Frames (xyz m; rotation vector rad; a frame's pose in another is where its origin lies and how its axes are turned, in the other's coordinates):
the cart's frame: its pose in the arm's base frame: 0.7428 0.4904 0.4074 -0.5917 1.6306 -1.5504
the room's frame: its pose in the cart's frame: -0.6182 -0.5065 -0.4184 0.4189 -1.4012 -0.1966
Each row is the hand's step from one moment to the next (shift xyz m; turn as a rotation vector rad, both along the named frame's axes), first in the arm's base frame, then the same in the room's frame.
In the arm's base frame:
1: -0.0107 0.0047 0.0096 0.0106 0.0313 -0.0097
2: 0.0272 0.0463 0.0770 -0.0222 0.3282 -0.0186
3: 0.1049 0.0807 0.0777 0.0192 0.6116 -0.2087
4: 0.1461 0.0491 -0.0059 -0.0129 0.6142 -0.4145
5: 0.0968 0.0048 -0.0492 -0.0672 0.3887 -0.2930
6: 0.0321 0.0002 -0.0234 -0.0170 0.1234 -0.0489
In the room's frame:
1: -0.0057 -0.0140 0.0003 -0.0208 0.0132 0.0241
2: 0.0109 -0.0505 0.0784 -0.2605 -0.0039 0.2016
3: 0.0293 -0.0092 0.1504 -0.5188 0.1715 0.3455
4: 0.0433 0.0840 0.1219 -0.6181 0.3259 0.2470
5: 0.0316 0.0941 0.0443 -0.4360 0.1995 0.1076
6: 0.0088 0.0372 0.0110 -0.1190 0.0288 0.0541

